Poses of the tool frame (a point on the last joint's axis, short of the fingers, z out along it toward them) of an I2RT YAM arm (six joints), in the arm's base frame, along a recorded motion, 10 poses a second.
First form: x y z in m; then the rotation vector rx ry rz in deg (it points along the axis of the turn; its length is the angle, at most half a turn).
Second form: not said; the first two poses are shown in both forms.
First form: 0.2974, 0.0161, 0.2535, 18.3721, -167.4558, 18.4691
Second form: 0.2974, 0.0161, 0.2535, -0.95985, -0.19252, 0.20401, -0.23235, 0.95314, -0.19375
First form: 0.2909, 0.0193, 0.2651, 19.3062, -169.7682, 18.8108
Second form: 0.2909, 0.0193, 0.2651, -0.96491, -0.20531, 0.16371, -0.23617, 0.95107, -0.19924
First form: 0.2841, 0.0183, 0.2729, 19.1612, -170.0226, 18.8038
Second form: 0.2841, 0.0183, 0.2729, -0.96591, -0.20392, 0.15947, -0.23384, 0.95158, -0.19955
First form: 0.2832, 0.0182, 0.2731, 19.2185, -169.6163, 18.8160
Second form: 0.2832, 0.0182, 0.2731, -0.96470, -0.20416, 0.16636, -0.23565, 0.95120, -0.19921
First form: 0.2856, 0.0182, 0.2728, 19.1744, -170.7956, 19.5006
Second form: 0.2856, 0.0182, 0.2728, -0.96800, -0.20430, 0.14573, -0.23189, 0.95019, -0.20824
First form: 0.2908, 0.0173, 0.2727, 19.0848, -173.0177, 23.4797
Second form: 0.2908, 0.0173, 0.2727, -0.97353, -0.20360, 0.10383, -0.22391, 0.94073, -0.25473
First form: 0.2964, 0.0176, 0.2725, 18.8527, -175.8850, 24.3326
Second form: 0.2964, 0.0176, 0.2725, -0.97739, -0.20454, 0.05356, -0.21140, 0.94057, -0.26577
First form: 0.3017, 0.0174, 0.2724, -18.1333, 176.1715, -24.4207
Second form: 0.3017, 0.0174, 0.2724, -0.97920, -0.20279, 0.00669, -0.19696, 0.94211, -0.27135
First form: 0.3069, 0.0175, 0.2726, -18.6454, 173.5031, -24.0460
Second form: 0.3069, 0.0175, 0.2726, -0.97536, -0.21744, -0.03725, -0.19912, 0.94039, -0.27571
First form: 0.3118, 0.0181, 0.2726, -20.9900, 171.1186, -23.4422
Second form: 0.3118, 0.0181, 0.2726, -0.96547, -0.25076, -0.07060, -0.22254, 0.93476, -0.27693
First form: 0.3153, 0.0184, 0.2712, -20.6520, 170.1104, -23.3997
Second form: 0.3153, 0.0184, 0.2712, -0.96403, -0.25062, -0.08854, -0.21741, 0.93512, -0.27980
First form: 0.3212, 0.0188, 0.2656, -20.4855, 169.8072, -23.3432
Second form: 0.3212, 0.0188, 0.2656, -0.96368, -0.24986, -0.09432, -0.21514, 0.93553, -0.28017
